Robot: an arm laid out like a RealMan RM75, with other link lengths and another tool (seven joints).
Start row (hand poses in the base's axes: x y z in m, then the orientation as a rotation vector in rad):
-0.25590 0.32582 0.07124 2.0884 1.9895 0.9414
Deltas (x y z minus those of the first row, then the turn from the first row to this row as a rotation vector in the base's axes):
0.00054 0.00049 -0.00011 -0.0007 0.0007 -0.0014
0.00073 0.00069 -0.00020 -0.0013 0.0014 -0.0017
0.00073 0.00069 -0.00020 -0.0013 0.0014 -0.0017
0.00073 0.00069 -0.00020 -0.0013 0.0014 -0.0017
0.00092 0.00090 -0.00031 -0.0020 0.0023 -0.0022
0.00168 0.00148 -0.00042 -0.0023 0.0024 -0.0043
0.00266 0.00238 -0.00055 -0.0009 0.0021 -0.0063
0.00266 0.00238 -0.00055 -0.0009 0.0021 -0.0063
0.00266 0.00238 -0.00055 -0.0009 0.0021 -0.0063
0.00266 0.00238 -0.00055 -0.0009 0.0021 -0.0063
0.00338 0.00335 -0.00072 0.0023 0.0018 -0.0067
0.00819 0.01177 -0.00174 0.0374 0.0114 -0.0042
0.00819 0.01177 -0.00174 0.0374 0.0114 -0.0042
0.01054 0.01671 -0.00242 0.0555 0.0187 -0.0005
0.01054 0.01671 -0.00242 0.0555 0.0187 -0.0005
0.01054 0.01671 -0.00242 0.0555 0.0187 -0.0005
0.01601 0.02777 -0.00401 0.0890 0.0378 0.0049
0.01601 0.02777 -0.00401 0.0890 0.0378 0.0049
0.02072 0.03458 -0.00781 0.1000 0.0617 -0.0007
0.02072 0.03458 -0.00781 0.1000 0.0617 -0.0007
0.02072 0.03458 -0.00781 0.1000 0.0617 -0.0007
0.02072 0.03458 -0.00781 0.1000 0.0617 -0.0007
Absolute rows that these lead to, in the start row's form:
-0.25536 0.32631 0.07113 2.0898 1.9881 0.9397
-0.25517 0.32651 0.07104 2.0903 1.9881 0.9384
-0.25517 0.32651 0.07104 2.0903 1.9881 0.9384
-0.25517 0.32651 0.07104 2.0903 1.9881 0.9384
-0.25498 0.32672 0.07093 2.0912 1.9880 0.9367
-0.25422 0.32730 0.07082 2.0928 1.9855 0.9359
-0.25324 0.32820 0.07069 2.0948 1.9828 0.9375
-0.25324 0.32820 0.07069 2.0948 1.9828 0.9375
-0.25324 0.32820 0.07069 2.0948 1.9828 0.9375
-0.25324 0.32820 0.07069 2.0948 1.9828 0.9375
-0.25252 0.32917 0.07052 2.0965 1.9820 0.9415
-0.24771 0.33759 0.06950 2.1211 1.9873 0.9756
-0.24771 0.33759 0.06950 2.1211 1.9873 0.9756
-0.24536 0.34253 0.06882 2.1340 1.9940 0.9918
-0.24536 0.34253 0.06882 2.1340 1.9940 0.9918
-0.24536 0.34253 0.06882 2.1340 1.9940 0.9918
-0.23989 0.35359 0.06723 2.1639 2.0071 1.0169
-0.23989 0.35359 0.06723 2.1639 2.0071 1.0169
-0.23518 0.36040 0.06343 -2.1936 -2.0083 -1.0073
-0.23518 0.36040 0.06343 -2.1936 -2.0083 -1.0073
-0.23518 0.36040 0.06343 -2.1936 -2.0083 -1.0073
-0.23518 0.36040 0.06343 -2.1936 -2.0083 -1.0073

